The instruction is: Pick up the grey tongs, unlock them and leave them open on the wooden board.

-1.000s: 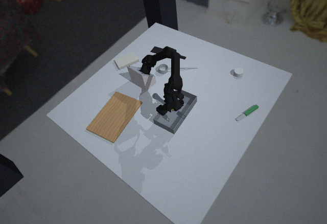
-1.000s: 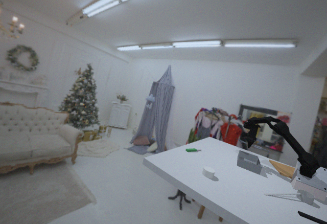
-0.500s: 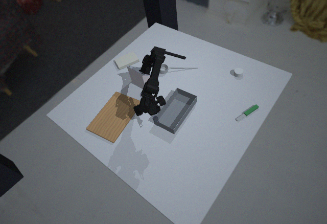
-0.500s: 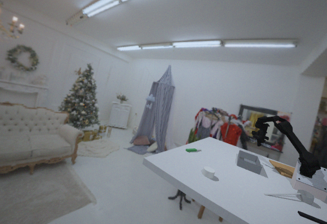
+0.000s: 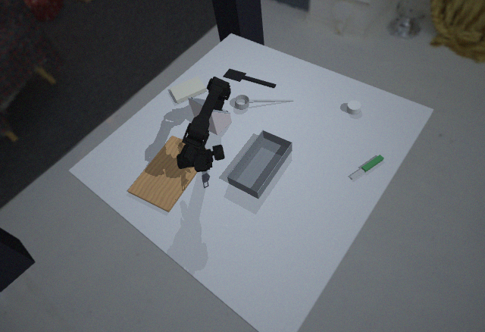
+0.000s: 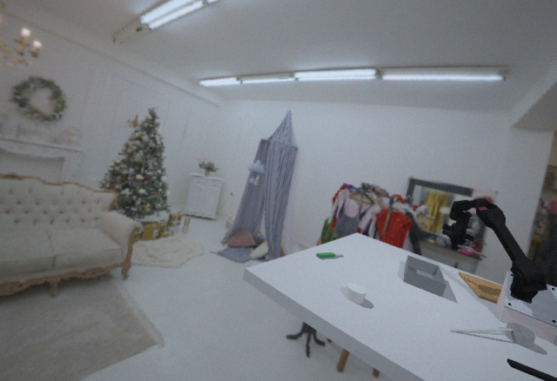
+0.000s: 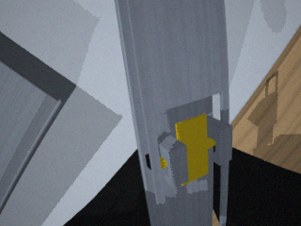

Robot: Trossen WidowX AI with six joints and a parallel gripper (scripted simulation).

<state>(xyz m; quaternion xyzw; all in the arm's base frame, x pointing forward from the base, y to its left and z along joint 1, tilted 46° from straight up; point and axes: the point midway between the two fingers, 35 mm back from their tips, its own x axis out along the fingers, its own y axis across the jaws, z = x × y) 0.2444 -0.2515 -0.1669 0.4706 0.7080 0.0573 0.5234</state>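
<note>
Right now my gripper tip is 220 mm past the wooden board, 60 mm to the left of it and 150 mm above it. The rest, counted from my gripper tip: yellow lock piece (20 mm ahead, 10 mm to the right, 40 mm above); then green-handled tool (480 mm ahead, 490 mm to the left, 150 mm below); then grey roasting tin (110 mm ahead, 220 mm to the left, 130 mm below).
</note>
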